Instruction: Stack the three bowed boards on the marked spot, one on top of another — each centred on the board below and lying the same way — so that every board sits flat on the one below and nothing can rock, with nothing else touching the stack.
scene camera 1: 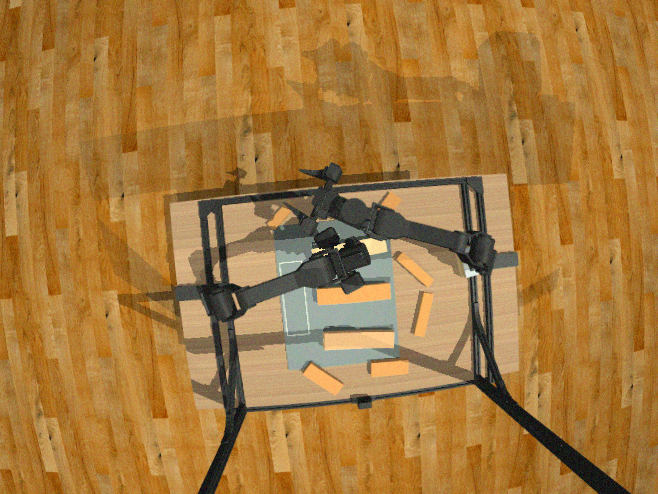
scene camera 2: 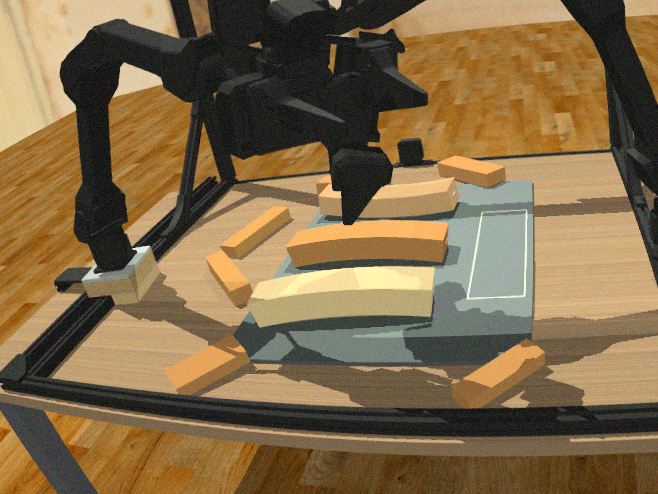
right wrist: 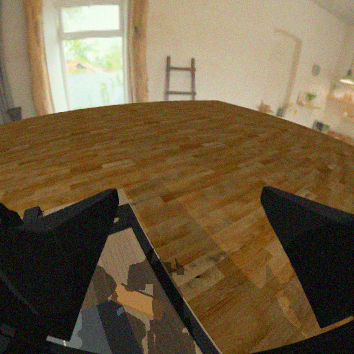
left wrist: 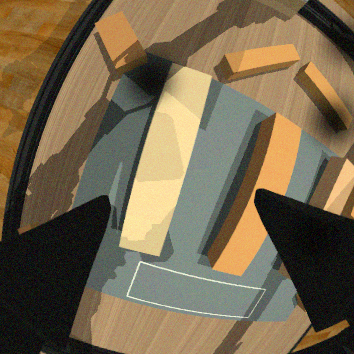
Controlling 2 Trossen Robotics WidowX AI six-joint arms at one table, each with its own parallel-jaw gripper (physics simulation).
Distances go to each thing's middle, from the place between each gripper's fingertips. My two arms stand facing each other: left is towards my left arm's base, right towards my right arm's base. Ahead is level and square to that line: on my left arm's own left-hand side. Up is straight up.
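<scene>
Left hand: 20 mm left of the pale bowed board (scene camera 2: 392, 290), 20 mm short of it, 120 mm above it. From my left hand: tan bowed board (scene camera 2: 438, 196), 10 mm to the right, 290 mm behind, 120 mm below; orange bowed board (scene camera 2: 413, 240), 20 mm to the right, 130 mm behind, 120 mm below. Going by their middles, of the things named here the pale bowed board nearest to my left hand.
Right hand: 150 mm left of the pale bowed board, 190 mm past it, 280 mm above it. From my right hand: tan bowed board, 140 mm to the right, 490 mm behind, 280 mm below; orange bowed board, 140 mm to the right, 340 mm behind, 280 mm below. By its middle, tan bowed board nearer to my left hand than to my right hand.
</scene>
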